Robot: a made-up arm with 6 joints. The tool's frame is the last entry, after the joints. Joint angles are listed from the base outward.
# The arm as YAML. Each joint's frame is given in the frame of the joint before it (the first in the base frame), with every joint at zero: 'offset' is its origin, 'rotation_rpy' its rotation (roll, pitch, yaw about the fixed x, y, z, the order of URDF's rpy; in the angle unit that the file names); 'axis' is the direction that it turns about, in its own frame. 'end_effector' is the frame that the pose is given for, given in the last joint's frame.
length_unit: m
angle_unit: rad
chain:
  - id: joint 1
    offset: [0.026, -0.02, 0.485]
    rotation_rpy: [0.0, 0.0, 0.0]
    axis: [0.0, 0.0, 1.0]
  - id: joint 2
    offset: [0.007, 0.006, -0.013]
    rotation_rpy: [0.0, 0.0, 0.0]
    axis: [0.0, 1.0, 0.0]
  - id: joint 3
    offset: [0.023, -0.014, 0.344]
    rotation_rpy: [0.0, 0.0, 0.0]
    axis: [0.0, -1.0, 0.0]
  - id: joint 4
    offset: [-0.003, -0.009, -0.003]
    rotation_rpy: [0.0, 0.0, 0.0]
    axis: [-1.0, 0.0, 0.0]
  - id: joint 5
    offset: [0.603, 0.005, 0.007]
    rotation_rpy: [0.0, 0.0, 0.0]
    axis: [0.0, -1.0, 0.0]
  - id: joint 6
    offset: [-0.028, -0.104, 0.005]
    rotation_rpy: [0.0, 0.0, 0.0]
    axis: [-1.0, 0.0, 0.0]
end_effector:
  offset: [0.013, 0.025, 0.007]
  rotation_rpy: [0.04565, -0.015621, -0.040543]
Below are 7 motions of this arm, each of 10 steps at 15 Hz.
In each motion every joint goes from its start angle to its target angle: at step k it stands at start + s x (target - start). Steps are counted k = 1, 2, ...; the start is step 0. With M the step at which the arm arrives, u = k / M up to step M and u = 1 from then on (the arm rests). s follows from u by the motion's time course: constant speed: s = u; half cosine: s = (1 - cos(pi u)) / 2; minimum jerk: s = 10 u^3 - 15 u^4 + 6 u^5.
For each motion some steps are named. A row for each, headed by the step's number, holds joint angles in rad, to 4 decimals.
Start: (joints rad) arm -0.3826 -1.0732 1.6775 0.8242 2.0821 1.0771
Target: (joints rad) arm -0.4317 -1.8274 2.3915 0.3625 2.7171 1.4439
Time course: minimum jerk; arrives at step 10
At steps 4, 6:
4: -0.3982 -1.3126 1.9042 0.6776 2.2837 1.1935
6: -0.4161 -1.5880 2.1648 0.5091 2.5155 1.3275

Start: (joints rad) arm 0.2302 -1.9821 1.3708 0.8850 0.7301 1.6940
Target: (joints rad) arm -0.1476 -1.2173 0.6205 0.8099 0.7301 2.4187
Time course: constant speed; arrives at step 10
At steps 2, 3, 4, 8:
2: 0.1546 -1.8291 1.2207 0.8700 0.7301 1.8389
3: 0.1169 -1.7527 1.1457 0.8625 0.7301 1.9114
4: 0.0791 -1.6762 1.0707 0.8550 0.7301 1.9839
8: -0.0720 -1.3703 0.7706 0.8249 0.7301 2.2738

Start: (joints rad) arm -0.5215 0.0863 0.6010 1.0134 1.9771 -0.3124
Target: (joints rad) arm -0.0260 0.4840 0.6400 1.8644 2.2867 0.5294
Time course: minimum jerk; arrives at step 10
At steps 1, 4, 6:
1: -0.5173 0.0897 0.6013 1.0207 1.9798 -0.3052
4: -0.3642 0.2125 0.6134 1.2835 2.0754 -0.0452
6: -0.1833 0.3578 0.6276 1.5943 2.1884 0.2622

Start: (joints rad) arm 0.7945 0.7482 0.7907 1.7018 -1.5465 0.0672
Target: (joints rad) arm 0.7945 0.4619 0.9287 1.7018 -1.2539 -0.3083
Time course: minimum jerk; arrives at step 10
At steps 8, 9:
8: 0.7945 0.4785 0.9207 1.7018 -1.2708 -0.2866
9: 0.7945 0.4644 0.9275 1.7018 -1.2564 -0.3051

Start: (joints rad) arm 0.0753 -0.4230 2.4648 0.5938 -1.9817 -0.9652
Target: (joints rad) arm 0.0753 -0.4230 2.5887 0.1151 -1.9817 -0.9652
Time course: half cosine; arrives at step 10
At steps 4, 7, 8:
4: 0.0753 -0.4230 2.5076 0.4284 -1.9817 -0.9652
7: 0.0753 -0.4230 2.5632 0.2138 -1.9817 -0.9652
8: 0.0753 -0.4230 2.5769 0.1608 -1.9817 -0.9652

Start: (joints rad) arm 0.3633 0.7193 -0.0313 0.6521 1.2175 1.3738
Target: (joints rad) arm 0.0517 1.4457 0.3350 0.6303 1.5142 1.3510
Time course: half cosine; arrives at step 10
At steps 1, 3, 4, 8, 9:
1: 0.3557 0.7371 -0.0223 0.6516 1.2248 1.3732
3: 0.2991 0.8690 0.0442 0.6476 1.2787 1.3691
4: 0.2556 0.9703 0.0953 0.6446 1.3200 1.3659
8: 0.0815 1.3763 0.3000 0.6324 1.4859 1.3532
9: 0.0593 1.4279 0.3260 0.6308 1.5069 1.3516

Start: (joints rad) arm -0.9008 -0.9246 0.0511 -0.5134 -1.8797 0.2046
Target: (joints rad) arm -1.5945 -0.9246 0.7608 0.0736 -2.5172 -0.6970
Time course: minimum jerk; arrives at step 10
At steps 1, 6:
1: -0.9067 -0.9246 0.0572 -0.5084 -1.8852 0.1969
6: -1.3743 -0.9246 0.5355 -0.1127 -2.3148 -0.4108

